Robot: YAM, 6 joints.
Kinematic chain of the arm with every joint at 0, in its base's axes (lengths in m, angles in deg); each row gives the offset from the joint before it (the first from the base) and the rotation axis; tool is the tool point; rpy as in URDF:
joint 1: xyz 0 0 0.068 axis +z
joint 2: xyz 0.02 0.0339 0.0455 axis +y
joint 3: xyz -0.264 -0.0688 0 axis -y
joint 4: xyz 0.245 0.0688 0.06 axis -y
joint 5: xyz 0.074 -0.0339 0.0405 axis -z
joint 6: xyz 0.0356 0 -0.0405 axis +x
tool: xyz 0 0 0 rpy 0 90 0
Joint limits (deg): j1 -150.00..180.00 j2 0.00..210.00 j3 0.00..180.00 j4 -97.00..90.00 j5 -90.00..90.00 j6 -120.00..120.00
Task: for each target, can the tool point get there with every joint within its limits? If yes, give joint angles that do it. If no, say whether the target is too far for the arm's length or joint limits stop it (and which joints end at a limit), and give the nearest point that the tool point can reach.
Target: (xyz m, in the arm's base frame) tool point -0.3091 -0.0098 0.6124
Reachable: yes | joints 1.45 36.34 131.63 12.95 3.16 -11.79
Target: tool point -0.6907 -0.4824 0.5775
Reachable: no: too far | nearest point -0.4633 -0.3236 0.4210 | short by 0.318 m
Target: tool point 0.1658 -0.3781 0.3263
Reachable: yes | joints -62.74 106.32 99.64 -40.00 46.43 -75.73
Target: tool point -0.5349 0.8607 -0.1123
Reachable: no: too far | nearest point -0.3327 0.5353 -0.0252 | short by 0.393 m
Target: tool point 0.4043 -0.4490 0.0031
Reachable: yes | joints -44.95 177.79 142.59 16.71 64.39 44.51
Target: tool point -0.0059 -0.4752 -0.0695
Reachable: yes | joints -91.27 162.16 110.57 -35.97 -7.46 10.95
